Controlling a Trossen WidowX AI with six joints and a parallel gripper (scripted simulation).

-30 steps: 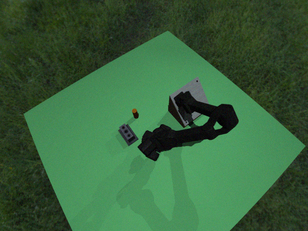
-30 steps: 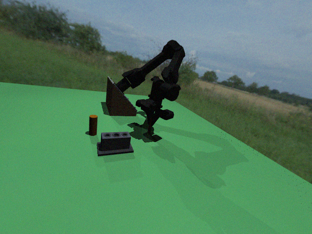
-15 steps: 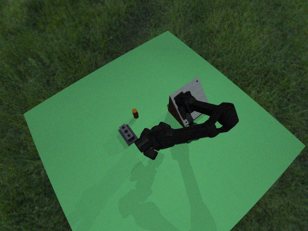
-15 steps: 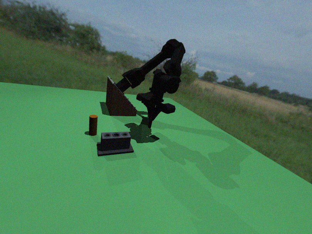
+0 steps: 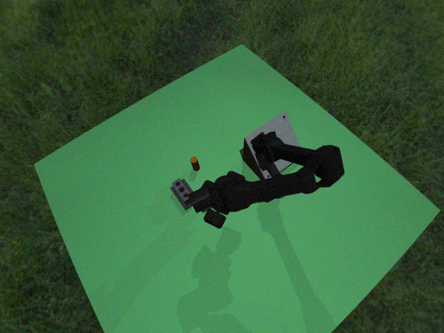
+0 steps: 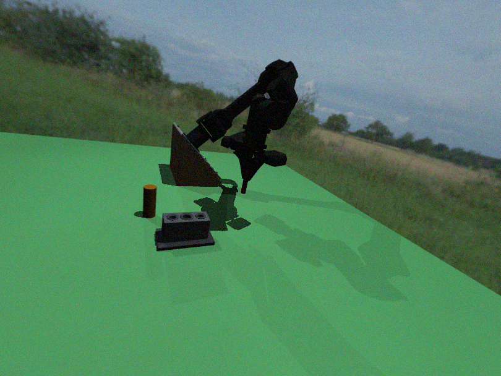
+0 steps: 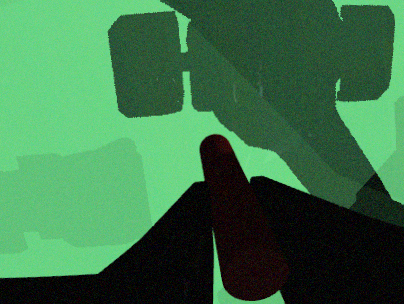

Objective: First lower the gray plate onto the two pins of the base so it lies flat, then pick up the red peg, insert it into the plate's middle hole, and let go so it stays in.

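Now: gripper tip 80 mm short of the gray plate, 180 mm to the left of it and 70 mm above it. The rest, counted from my gripper tip: red peg (right at my gripper tip); then orange-topped cylinder (30 mm behind, 240 mm to the right, 70 mm below); then base (80 mm ahead, 180 mm to the right, 110 mm below).
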